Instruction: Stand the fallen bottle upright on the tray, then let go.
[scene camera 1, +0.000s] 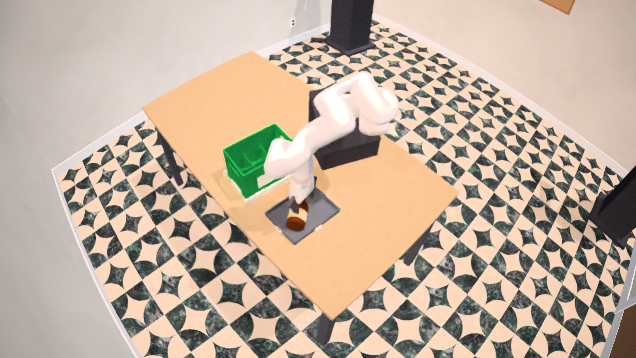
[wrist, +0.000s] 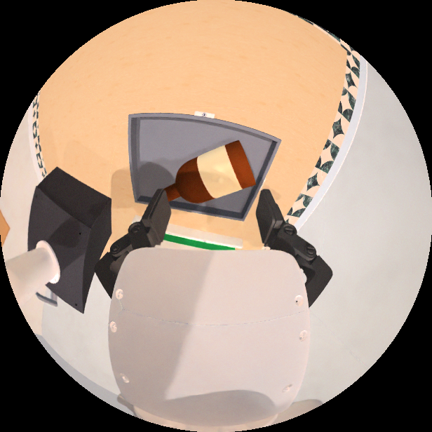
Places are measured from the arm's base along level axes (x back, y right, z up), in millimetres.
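Where they show: gripper, fingertip midpoint: (scene camera 1: 302, 204).
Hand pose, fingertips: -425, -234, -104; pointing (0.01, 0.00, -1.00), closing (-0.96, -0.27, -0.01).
Each offset is from my fingertips to the top centre of the thing, as dx, dy, dz. "*": to the spot under its first point. Level surfaces: height alone.
A brown bottle {+12, +39, -62} (scene camera 1: 297, 218) (wrist: 218, 173) with a cream label lies on its side on the grey tray {* +118, -25, -135} (scene camera 1: 328, 212) (wrist: 160, 116). In the wrist view its base points to the upper right and its neck to the lower left, where the left finger partly covers the neck tip. My gripper (wrist: 212, 200) is open, with nothing between its fingers. It hangs above the tray at the bottle's neck end. In the scene view the fingers are partly hidden by the gripper body, and one dark fingertip shows over the neck.
A green divided crate {+18, +320, +34} (scene camera 1: 240, 175) (wrist: 200, 242) stands beside the tray, partly behind the arm in the scene view. The black robot base block (scene camera 1: 350, 150) (wrist: 65, 240) stands at the table's far edge. The wooden table {dz -141} (scene camera 1: 380, 200) (wrist: 210, 60) carries them.
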